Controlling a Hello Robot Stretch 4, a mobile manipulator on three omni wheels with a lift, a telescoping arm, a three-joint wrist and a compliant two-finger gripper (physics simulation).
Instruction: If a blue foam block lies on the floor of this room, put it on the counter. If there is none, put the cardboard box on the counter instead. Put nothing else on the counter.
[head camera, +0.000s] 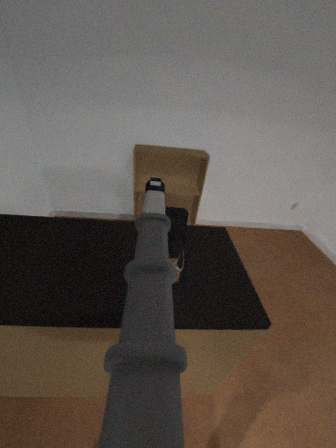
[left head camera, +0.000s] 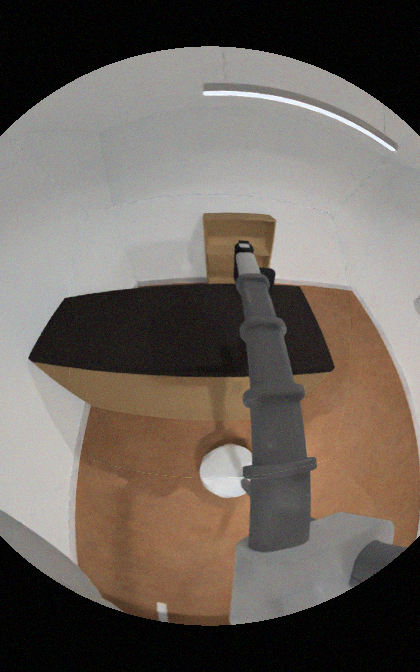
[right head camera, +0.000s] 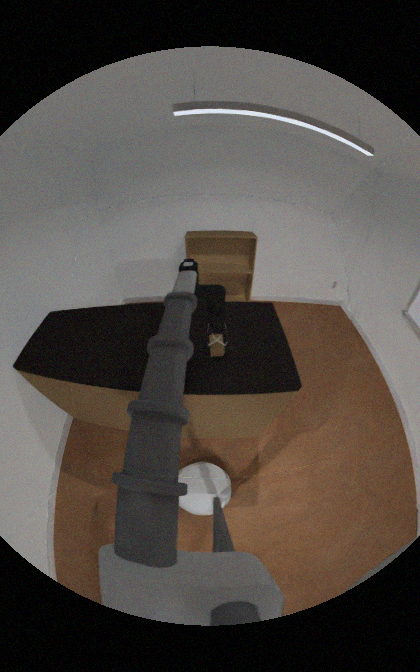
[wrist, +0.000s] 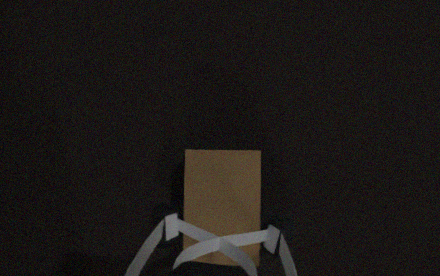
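Note:
The cardboard box (head camera: 176, 275) (right head camera: 217, 350) (wrist: 222, 190) is a small brown block over the black top of the counter (head camera: 60, 275) (left head camera: 150, 335) (right head camera: 100, 345) (wrist: 100, 100), right of the arm in the right head view. My gripper (right head camera: 217, 342) (wrist: 224, 216) is shut on the box, with one finger pad at each side. A dark shadow lies along the box's left edge in the wrist view. Whether the box touches the counter top, I cannot tell. In the left head view the arm hides the box and fingers. A blue foam block does not show in these views.
An open wooden bookshelf (head camera: 170, 149) (left head camera: 237, 217) (right head camera: 220, 234) stands against the wall behind the counter. A white round object (left head camera: 225, 470) (right head camera: 205, 487) stands on the floor in front of the counter. My extended arm (head camera: 150, 305) (left head camera: 272, 360) (right head camera: 162, 375) crosses above the counter.

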